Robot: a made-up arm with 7 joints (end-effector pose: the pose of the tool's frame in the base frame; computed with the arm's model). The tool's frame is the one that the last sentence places.
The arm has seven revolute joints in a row. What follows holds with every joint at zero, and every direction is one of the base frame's. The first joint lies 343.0 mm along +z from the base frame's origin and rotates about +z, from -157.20 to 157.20 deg. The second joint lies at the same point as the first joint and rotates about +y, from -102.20 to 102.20 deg. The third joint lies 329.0 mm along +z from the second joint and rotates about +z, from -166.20 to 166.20 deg. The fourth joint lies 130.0 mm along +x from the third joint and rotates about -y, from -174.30 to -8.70 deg. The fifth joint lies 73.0 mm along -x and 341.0 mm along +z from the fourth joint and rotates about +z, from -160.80 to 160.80 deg. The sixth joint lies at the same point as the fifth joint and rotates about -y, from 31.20 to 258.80 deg. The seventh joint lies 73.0 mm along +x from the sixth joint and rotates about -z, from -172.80 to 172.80 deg. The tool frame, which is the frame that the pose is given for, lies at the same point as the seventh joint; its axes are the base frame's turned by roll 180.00, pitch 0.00 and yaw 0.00 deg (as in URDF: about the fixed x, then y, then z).
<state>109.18 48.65 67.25 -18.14 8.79 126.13 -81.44</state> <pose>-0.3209 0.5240 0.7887 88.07 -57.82 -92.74</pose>
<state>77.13 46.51 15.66 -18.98 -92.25 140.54 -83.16</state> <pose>0.0390 0.6435 0.7164 65.66 56.95 112.00</pose>
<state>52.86 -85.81 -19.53 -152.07 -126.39 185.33 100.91</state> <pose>0.0246 -0.0495 0.6601 16.52 -68.50 -149.06</pose>
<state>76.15 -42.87 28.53 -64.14 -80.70 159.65 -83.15</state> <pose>-0.2862 -0.0688 0.9876 7.07 25.85 106.60</pose>
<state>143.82 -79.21 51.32 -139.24 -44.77 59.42 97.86</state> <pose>-0.1892 -0.2563 0.6364 -93.56 -65.49 -32.42</pose>
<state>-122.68 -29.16 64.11 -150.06 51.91 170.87 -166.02</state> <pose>0.2015 -0.3194 0.5263 154.60 32.98 56.46</pose>
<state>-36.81 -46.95 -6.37 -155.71 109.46 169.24 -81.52</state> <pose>0.0933 -0.1982 0.5881 -113.38 -51.91 -100.68</pose>
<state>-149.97 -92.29 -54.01 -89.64 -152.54 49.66 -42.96</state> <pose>0.1769 0.6086 0.6163 137.59 20.04 114.17</pose>
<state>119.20 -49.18 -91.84 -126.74 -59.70 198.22 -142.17</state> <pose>0.4626 0.0973 0.5246 100.60 55.06 157.63</pose>
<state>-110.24 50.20 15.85 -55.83 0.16 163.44 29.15</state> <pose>-0.1580 -0.7035 0.5014 -130.81 -38.62 -154.24</pose>
